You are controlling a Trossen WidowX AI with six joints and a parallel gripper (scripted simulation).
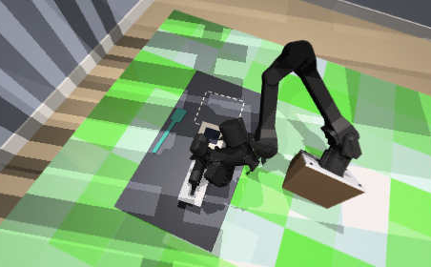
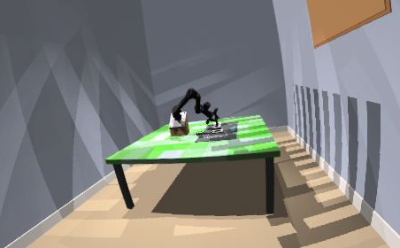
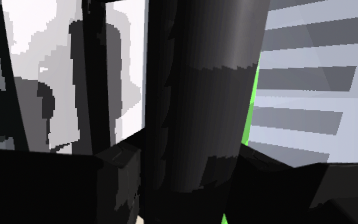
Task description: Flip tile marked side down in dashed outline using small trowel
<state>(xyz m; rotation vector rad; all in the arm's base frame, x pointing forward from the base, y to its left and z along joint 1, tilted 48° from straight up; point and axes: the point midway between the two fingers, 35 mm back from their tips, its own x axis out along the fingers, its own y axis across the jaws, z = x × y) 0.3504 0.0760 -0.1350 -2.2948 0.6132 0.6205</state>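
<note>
Right now the dark mat is 30 mm ahead of my gripper tip, 100 mm to the right of it and 100 mm below it. Also, from my gripper tip: teal trowel (170 mm ahead, 100 mm to the right, 70 mm below); then cream tile (20 mm ahead, 140 mm to the right, 70 mm below).
</note>
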